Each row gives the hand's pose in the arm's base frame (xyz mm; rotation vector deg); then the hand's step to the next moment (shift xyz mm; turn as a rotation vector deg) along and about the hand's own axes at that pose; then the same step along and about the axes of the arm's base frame.
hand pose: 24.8 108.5 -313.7 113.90 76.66 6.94
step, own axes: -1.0 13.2 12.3 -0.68 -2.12 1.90
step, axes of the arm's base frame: 15.2 -9.7 -0.7 -1.08 -1.12 -2.48
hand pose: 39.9 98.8 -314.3 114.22 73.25 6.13
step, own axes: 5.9 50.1 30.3 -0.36 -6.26 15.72
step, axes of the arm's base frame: 53.7 -22.6 8.0 2.07 -7.48 -15.04
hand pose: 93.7 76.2 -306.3 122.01 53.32 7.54
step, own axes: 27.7 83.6 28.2 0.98 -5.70 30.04
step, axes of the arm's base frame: 78.9 -34.3 33.9 8.78 -15.81 -24.67
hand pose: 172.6 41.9 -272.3 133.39 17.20 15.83
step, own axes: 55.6 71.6 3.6 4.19 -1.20 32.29
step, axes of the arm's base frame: 63.3 -34.9 54.8 13.06 -19.44 -22.65
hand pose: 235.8 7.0 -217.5 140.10 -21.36 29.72
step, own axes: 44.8 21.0 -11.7 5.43 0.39 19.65
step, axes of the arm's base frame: 28.4 -15.5 39.2 10.07 -13.11 -11.94
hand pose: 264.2 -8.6 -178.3 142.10 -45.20 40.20
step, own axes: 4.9 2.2 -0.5 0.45 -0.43 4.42
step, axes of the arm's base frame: 1.9 -3.3 3.8 2.04 -2.26 -3.26
